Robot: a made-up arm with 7 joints. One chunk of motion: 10 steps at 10 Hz.
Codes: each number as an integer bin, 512 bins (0 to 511) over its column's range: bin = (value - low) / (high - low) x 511, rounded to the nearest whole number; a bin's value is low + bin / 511 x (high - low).
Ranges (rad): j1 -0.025..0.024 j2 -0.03..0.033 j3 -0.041..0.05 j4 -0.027..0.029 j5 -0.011..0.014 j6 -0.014..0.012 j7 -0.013..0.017
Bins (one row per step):
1: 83 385 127 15 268 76 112
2: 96 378 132 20 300 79 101
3: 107 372 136 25 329 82 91
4: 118 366 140 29 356 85 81
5: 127 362 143 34 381 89 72
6: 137 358 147 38 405 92 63
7: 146 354 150 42 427 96 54
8: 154 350 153 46 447 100 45
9: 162 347 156 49 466 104 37
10: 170 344 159 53 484 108 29
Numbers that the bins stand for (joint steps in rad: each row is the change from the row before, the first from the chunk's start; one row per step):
1: -0.01704 0.01747 -0.01838 -0.02536 0.00211 -0.01013 -0.00642
2: -0.01579 0.01660 -0.01749 -0.02481 0.00368 -0.00998 -0.00707
3: -0.01474 0.01586 -0.01678 -0.02426 0.00510 -0.00983 -0.00766
4: -0.01368 0.01512 -0.01607 -0.02382 0.00642 -0.00968 -0.00824
5: -0.01282 0.01463 -0.01553 -0.02327 0.00764 -0.00947 -0.00877
6: -0.01186 0.01414 -0.01482 -0.02284 0.00881 -0.00932 -0.00930
7: -0.01100 0.01364 -0.01429 -0.02240 0.00989 -0.00912 -0.00983
8: -0.01023 0.01315 -0.01375 -0.02196 0.01087 -0.00891 -0.01036
9: -0.00947 0.01278 -0.01322 -0.02163 0.01180 -0.00871 -0.01083
10: -0.00870 0.01241 -0.01268 -0.02119 0.01268 -0.00850 -0.01130

